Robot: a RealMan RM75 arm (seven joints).
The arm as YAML. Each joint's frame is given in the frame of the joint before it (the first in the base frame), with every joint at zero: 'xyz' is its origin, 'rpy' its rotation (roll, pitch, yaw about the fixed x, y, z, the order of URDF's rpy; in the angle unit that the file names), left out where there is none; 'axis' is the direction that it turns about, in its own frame. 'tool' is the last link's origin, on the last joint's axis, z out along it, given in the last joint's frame.
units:
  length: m
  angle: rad
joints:
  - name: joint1
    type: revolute
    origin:
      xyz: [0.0, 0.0, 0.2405]
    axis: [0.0, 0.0, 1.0]
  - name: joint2
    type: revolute
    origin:
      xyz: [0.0, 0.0, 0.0]
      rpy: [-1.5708, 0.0, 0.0]
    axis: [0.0, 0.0, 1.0]
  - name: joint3
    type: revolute
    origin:
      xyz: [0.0, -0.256, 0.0]
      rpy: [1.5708, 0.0, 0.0]
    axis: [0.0, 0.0, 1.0]
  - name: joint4
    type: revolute
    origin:
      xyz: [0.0, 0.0, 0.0]
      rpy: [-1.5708, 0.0, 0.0]
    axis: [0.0, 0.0, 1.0]
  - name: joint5
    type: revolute
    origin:
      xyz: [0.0, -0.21, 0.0]
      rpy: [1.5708, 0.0, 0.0]
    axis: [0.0, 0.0, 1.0]
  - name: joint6
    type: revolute
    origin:
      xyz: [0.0, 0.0, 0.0]
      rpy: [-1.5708, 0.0, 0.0]
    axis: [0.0, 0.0, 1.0]
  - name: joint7
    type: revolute
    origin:
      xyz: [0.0, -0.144, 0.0]
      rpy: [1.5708, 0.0, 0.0]
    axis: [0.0, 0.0, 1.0]
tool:
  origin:
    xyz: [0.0, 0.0, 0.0]
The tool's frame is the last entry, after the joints.
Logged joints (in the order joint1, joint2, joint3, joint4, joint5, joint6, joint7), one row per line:
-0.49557 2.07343 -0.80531 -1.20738 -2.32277 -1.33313 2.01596
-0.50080 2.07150 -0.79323 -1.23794 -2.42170 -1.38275 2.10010
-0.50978 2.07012 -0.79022 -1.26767 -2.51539 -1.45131 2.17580
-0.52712 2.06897 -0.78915 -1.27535 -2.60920 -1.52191 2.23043
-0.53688 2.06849 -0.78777 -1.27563 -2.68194 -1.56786 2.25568
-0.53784 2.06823 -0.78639 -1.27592 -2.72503 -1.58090 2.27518
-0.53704 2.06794 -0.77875 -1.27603 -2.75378 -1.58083 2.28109
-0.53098 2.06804 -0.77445 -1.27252 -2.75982 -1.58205 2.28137
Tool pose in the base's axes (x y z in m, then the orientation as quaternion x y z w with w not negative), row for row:
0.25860 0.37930 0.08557 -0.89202 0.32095 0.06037 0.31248
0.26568 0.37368 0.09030 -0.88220 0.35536 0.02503 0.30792
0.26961 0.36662 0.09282 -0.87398 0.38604 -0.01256 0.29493
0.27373 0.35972 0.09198 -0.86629 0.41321 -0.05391 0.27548
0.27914 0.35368 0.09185 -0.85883 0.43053 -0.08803 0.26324
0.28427 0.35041 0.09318 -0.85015 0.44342 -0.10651 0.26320
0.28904 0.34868 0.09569 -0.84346 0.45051 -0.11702 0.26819
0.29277 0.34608 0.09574 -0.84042 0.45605 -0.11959 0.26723
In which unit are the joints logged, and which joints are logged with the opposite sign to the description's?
The joints are logged in radians. Opposite sign: joint1.
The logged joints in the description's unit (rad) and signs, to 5 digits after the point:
0.49557 2.07343 -0.80531 -1.20738 -2.32277 -1.33313 2.01596
0.50080 2.07150 -0.79323 -1.23794 -2.42170 -1.38275 2.10010
0.50978 2.07012 -0.79022 -1.26767 -2.51539 -1.45131 2.17580
0.52712 2.06897 -0.78915 -1.27535 -2.60920 -1.52191 2.23043
0.53688 2.06849 -0.78777 -1.27563 -2.68194 -1.56786 2.25568
0.53784 2.06823 -0.78639 -1.27592 -2.72503 -1.58090 2.27518
0.53704 2.06794 -0.77875 -1.27603 -2.75378 -1.58083 2.28109
0.53098 2.06804 -0.77445 -1.27252 -2.75982 -1.58205 2.28137

